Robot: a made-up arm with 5 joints. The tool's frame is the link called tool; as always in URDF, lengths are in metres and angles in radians. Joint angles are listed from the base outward. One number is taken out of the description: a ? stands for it. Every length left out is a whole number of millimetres.
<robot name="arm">
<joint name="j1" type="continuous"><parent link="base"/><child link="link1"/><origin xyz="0.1 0 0.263" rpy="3.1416 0 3.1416"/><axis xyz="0 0 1"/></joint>
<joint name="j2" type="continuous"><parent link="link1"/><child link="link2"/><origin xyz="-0.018 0.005 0" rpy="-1.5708 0 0"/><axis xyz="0 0 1"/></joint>
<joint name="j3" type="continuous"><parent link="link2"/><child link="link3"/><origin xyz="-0.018 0.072 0"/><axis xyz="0 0 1"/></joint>
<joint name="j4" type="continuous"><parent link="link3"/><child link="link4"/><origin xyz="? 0.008 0"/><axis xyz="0 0 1"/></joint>
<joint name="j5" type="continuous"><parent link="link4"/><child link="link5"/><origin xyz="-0.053 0 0" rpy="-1.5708 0 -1.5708"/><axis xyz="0 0 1"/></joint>
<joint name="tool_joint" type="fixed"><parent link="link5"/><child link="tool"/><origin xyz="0 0 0" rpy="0 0 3.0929"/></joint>
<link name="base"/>
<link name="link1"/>
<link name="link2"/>
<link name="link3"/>
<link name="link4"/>
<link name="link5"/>
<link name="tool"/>
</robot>
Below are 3 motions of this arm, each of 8 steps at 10 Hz.
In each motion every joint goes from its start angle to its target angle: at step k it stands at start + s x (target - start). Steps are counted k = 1, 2, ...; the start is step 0. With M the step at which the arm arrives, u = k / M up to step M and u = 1 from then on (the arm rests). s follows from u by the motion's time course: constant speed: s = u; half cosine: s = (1 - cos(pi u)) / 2; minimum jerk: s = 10 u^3 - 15 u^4 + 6 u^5.
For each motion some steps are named. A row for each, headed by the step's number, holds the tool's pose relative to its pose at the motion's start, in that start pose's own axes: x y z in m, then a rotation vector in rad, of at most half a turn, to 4 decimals.
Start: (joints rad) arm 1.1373 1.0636 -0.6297 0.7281 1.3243
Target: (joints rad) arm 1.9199 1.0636 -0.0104 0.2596 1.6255
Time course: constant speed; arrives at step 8
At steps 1, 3, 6, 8:
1: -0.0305 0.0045 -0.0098 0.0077 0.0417 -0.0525
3: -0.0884 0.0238 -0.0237 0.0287 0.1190 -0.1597
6: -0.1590 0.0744 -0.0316 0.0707 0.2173 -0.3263
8: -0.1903 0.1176 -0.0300 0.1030 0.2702 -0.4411

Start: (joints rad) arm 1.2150 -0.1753 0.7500 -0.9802 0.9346
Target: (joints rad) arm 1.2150 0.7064 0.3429 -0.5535 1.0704
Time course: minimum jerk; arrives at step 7
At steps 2, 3, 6, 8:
2: -0.0122 0.0150 0.0035 0.1018 0.0815 0.0196
3: -0.0312 0.0382 0.0130 0.2620 0.2033 0.0495
6: -0.0790 0.0967 0.0645 0.7177 0.5108 0.1240
8: -0.0806 0.0986 0.0671 0.7357 0.5219 0.1265

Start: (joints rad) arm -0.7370 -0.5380 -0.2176 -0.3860 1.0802
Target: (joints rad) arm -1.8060 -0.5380 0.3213 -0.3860 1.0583
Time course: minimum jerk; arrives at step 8
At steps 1, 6, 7, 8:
1: 0.0013 0.0031 0.0006 0.0111 -0.0017 -0.0159
6: 0.1507 0.1042 0.1000 0.6945 -0.2807 -0.7763
7: 0.1683 0.1031 0.1166 0.7660 -0.3296 -0.8374
8: 0.1715 0.1026 0.1198 0.7791 -0.3390 -0.8483

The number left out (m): -0.197
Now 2 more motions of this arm.
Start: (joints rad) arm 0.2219 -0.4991 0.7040 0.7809 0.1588
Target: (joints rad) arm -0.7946 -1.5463 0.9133 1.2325 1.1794
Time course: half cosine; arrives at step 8
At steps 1, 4, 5, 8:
1: 0.0028 0.0083 0.0058 0.0195 -0.0174 0.0709
4: 0.0019 0.0941 0.0889 0.2386 -0.2993 0.8995
5: -0.0136 0.1153 0.1261 0.3170 -0.4597 1.2185
8: -0.0478 0.1264 0.1815 0.4220 -0.7835 1.6866

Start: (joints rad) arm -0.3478 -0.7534 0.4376 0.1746 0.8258
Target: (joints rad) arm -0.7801 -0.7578 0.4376 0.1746 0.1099
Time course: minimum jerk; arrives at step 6
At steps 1, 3, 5, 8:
1: 0.0024 0.0024 0.0001 0.0109 -0.0106 -0.0276
3: 0.0338 0.0324 0.0063 0.1767 -0.1231 -0.3872
5: 0.0645 0.0601 0.0210 0.3818 -0.1807 -0.7400
8: 0.0668 0.0621 0.0225 0.3989 -0.1826 -0.7665

